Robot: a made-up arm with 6 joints.
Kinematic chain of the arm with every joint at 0, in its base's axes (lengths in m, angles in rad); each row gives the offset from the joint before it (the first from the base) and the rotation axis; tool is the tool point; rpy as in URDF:
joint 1: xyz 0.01 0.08 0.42 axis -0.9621 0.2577 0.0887
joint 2: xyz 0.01 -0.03 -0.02 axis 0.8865 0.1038 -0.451
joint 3: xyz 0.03 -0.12 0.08 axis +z
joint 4: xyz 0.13 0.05 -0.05 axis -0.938 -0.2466 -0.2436
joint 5: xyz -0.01 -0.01 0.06 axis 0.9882 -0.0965 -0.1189
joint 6: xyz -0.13 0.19 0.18 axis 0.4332 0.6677 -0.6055
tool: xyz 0.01 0.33 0 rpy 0.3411 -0.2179 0.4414
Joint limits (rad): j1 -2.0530..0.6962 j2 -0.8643..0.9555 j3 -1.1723..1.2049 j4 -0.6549..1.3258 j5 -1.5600..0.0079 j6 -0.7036..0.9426
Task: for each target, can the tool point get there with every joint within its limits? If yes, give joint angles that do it. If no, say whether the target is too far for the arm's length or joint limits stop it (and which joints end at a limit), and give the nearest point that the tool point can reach.
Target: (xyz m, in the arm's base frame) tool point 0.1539 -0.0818 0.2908
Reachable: no: joint limits stop it (at a limit: joint 1, joint 2, joint 3, joint 6) | nearest point 0.1139 -0.1674 0.1534 | short by 0.167 m
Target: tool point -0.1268 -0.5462 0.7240
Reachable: no: joint limits stop it (at a limit: joint 2, joint 4, joint 5) | nearest point -0.0752 -0.4594 0.6750 | short by 0.112 m
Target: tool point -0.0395 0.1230 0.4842
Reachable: no: joint limits stop it (at a limit: joint 4, joint 6) | nearest point -0.0823 0.2128 0.6451 | short by 0.189 m
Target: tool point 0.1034 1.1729 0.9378
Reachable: no: too far | nearest point 0.1422 0.6016 0.6701 | short by 0.632 m
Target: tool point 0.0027 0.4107 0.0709
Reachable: yes | joints -0.4357 -0.2197 0.3636 0.9713 -0.2349 -0.5041
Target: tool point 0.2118 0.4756 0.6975
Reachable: yes | joints -1.2675 0.2174 0.3174 1.1739 -0.2030 0.1688
